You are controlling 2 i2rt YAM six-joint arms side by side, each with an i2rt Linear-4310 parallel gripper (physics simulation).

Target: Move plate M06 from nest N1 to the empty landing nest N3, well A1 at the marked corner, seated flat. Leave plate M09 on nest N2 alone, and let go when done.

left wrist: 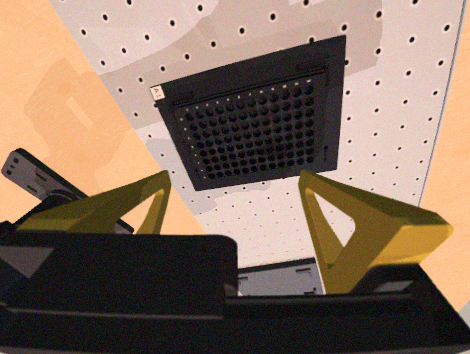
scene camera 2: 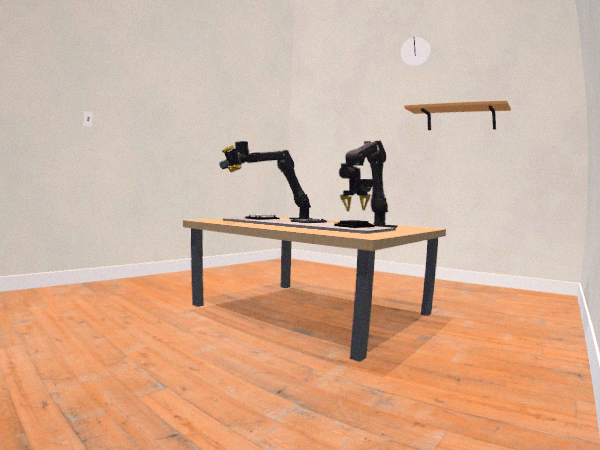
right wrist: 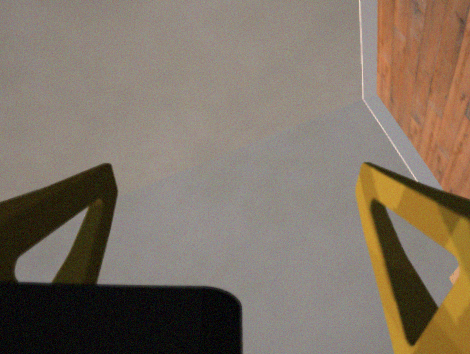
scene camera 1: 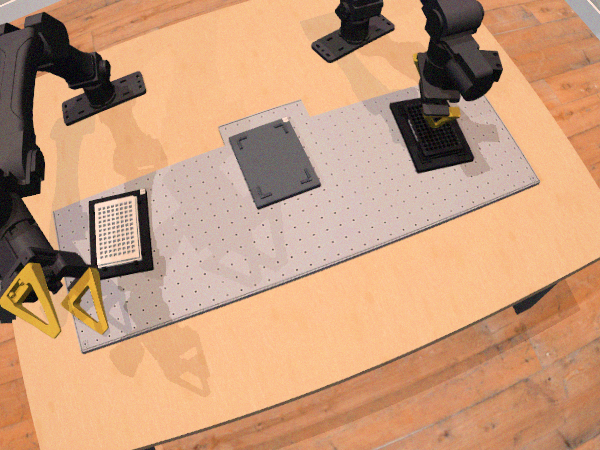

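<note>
A black well plate (scene camera 1: 434, 135) (left wrist: 250, 135) lies on the black nest (scene camera 1: 442, 164) (left wrist: 334, 110) at the right in scene camera 1. That nest's A1 tag (left wrist: 157, 92) shows in the left wrist view. A white well plate (scene camera 1: 117, 230) lies on the black nest (scene camera 1: 146, 235) at the left. The plate names are not readable. The grey landing nest (scene camera 1: 275, 162) (left wrist: 280, 280) between them is empty, with a pale marked corner (scene camera 1: 286, 119). My left gripper (scene camera 2: 355, 209) (left wrist: 234, 177) is open and empty, above the black plate. My right gripper (scene camera 1: 80, 334) (right wrist: 236, 176) is open and empty, raised away from the nests.
The nests stand on a perforated grey board (scene camera 1: 350, 200) on the wooden table (scene camera 1: 350, 320). The arm bases (scene camera 1: 352, 37) (scene camera 1: 104, 97) stand behind the board. The right arm hangs over the board's left end in scene camera 1.
</note>
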